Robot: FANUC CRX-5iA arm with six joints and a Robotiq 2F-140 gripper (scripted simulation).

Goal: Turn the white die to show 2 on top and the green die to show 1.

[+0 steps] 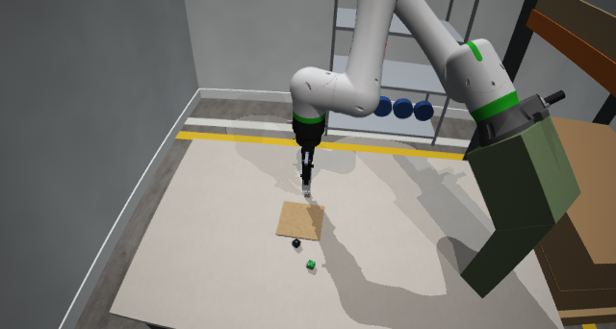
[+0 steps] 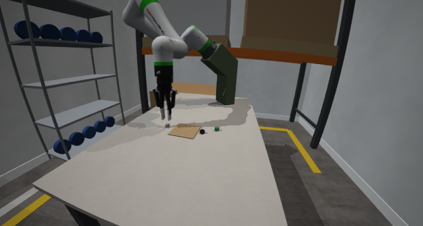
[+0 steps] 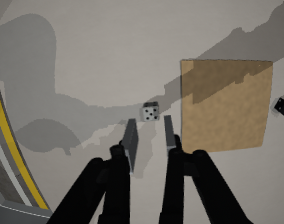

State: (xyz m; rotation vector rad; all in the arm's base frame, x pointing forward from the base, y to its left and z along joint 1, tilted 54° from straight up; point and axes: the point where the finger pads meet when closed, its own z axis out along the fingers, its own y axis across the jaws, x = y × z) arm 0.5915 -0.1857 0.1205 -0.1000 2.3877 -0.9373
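The white die is 70 mm below my hand. From my hand the other things lie so: mat (20 mm ahead, 110 mm to the left, 80 mm below); then black die (40 mm ahead, 200 mm to the left, 70 mm below); then green die (280 mm to the left, 70 mm below).
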